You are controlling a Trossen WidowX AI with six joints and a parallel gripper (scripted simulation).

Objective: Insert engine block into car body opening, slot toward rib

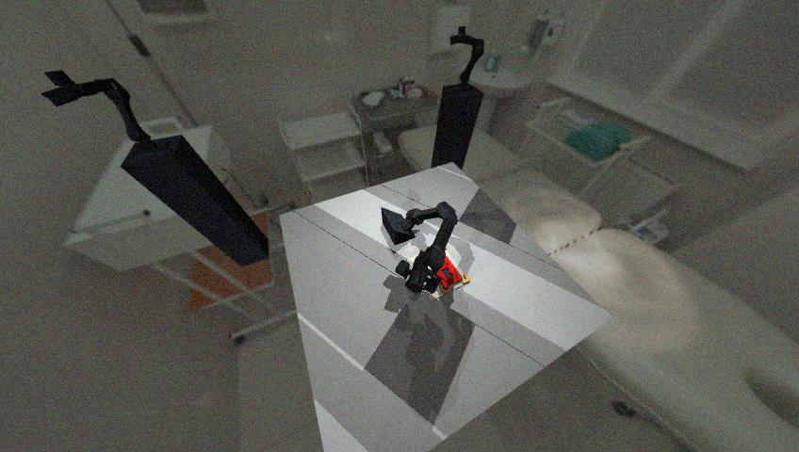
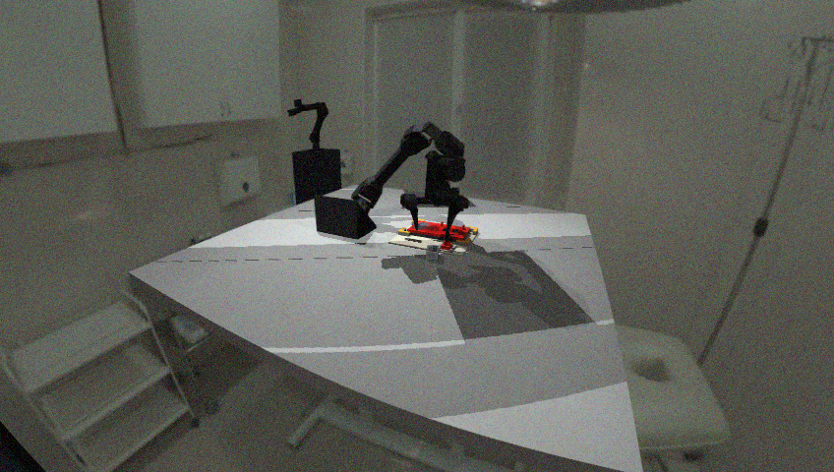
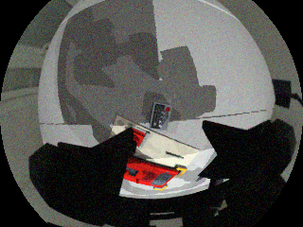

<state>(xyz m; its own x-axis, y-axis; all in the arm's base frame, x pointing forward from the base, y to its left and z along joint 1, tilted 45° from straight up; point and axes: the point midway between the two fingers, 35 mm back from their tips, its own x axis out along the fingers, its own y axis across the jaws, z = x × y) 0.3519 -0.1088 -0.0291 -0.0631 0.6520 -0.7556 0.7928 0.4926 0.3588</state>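
Right now the grey engine block is 8 cm below my gripper tip and 1 cm to the left of it.
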